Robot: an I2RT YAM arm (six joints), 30 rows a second.
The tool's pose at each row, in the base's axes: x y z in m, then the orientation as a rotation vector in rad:
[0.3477, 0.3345, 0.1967, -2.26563, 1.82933, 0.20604]
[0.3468, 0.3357, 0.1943, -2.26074, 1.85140, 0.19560]
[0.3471, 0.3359, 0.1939, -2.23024, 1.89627, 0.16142]
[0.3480, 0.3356, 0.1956, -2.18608, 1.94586, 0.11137]
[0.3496, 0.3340, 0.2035, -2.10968, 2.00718, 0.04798]
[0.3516, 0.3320, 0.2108, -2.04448, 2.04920, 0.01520]
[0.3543, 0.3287, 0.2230, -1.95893, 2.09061, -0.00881]
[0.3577, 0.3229, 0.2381, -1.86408, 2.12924, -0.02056]
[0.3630, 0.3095, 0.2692, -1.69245, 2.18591, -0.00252]
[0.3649, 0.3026, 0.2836, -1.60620, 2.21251, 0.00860]
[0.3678, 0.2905, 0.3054, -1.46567, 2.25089, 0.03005]
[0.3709, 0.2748, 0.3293, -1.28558, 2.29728, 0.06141]
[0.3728, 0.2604, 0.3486, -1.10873, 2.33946, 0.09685]
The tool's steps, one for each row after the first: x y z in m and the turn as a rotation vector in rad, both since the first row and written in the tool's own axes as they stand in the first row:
[-0.0007, 0.0008, 0.0026, -0.00090, 0.01234, 0.01345]
[-0.0008, 0.0005, 0.0030, 0.01564, 0.03403, 0.04745]
[-0.0007, -0.0004, 0.0014, 0.04476, 0.06013, 0.08821]
[-0.0008, -0.0023, -0.0066, 0.09255, 0.08532, 0.14766]
[-0.0003, -0.0045, -0.0141, 0.12681, 0.09306, 0.19511]
[0.0004, -0.0075, -0.0267, 0.16829, 0.08873, 0.25244]
[0.0029, -0.0109, -0.0427, 0.20948, 0.07447, 0.31467]
[0.0090, -0.0160, -0.0760, 0.26860, 0.02491, 0.42715]
[0.0124, -0.0177, -0.0916, 0.29579, -0.00024, 0.48471]
[0.0191, -0.0199, -0.1157, 0.33754, -0.04308, 0.57876]
[0.0287, -0.0218, -0.1428, 0.38369, -0.09696, 0.70263]
[0.0380, -0.0224, -0.1651, 0.42059, -0.14909, 0.82752]

